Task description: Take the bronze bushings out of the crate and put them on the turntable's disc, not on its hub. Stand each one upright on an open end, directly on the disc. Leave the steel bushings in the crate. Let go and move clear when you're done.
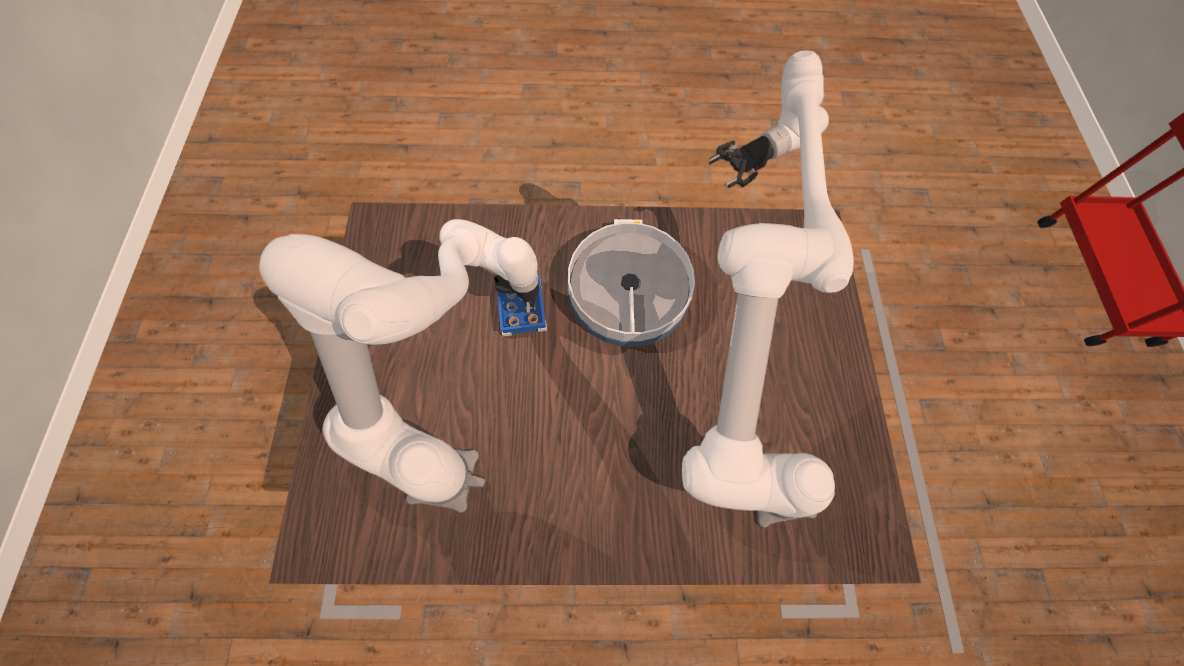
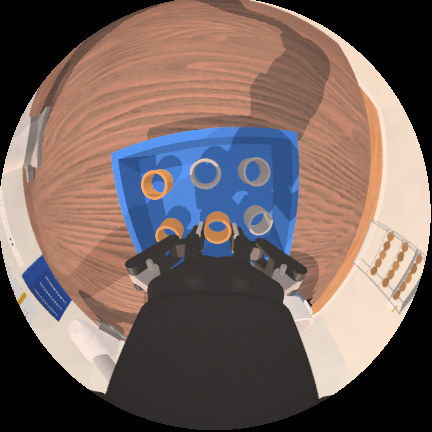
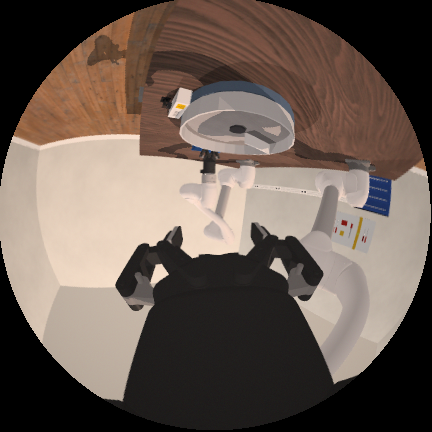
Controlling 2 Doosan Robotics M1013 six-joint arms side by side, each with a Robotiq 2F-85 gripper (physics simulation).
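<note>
The blue crate point(image 1: 521, 328) point(image 2: 215, 134) stands left of the turntable. My left gripper point(image 2: 216, 228) is shut on an upright bronze bushing point(image 2: 217, 220), inside the crate. Two other bronze bushings stand in the crate: one point(image 2: 157, 195) point(image 1: 514, 321) in a corner, and one point(image 2: 169, 222) point(image 1: 532, 318) beside my left gripper's finger. Three steel bushings point(image 2: 205, 187) point(image 2: 245, 172) point(image 2: 249, 220) stand in it too. The turntable's grey disc point(image 1: 597, 289) point(image 3: 212, 127) has a dark central hub point(image 1: 630, 281) point(image 3: 237, 129); no bushing shows on the disc. My right gripper point(image 1: 719, 171) is open and empty, beyond the table's back edge.
A raised wall point(image 1: 570, 285) point(image 3: 235, 102) surrounds the disc, and a thin pale divider point(image 1: 631, 310) runs from near the hub toward the front wall. A small white box point(image 1: 627, 222) point(image 3: 181, 103) sits behind the turntable. A red cart point(image 1: 1070, 201) stands far right.
</note>
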